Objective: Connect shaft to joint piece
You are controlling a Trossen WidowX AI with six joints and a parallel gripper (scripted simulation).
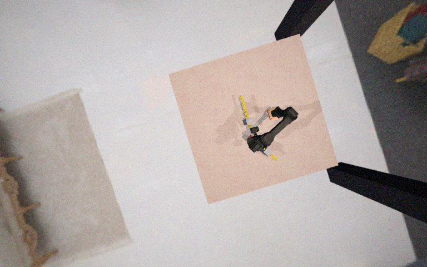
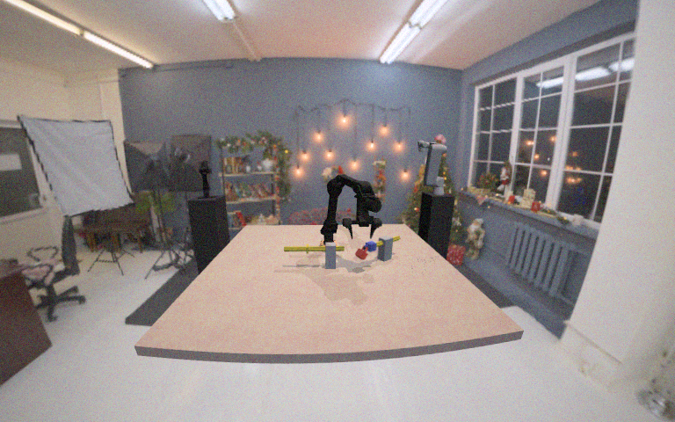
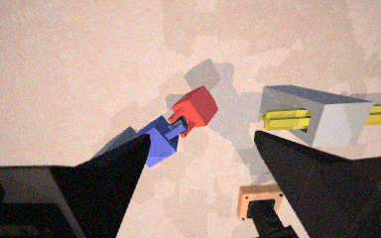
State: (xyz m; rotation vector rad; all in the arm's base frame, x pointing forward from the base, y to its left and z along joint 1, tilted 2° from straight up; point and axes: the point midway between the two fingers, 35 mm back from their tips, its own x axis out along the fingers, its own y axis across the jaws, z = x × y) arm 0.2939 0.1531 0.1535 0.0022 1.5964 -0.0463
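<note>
Right now the red joint piece is 1 cm to the left of my gripper tip and 8 cm below it.
</note>
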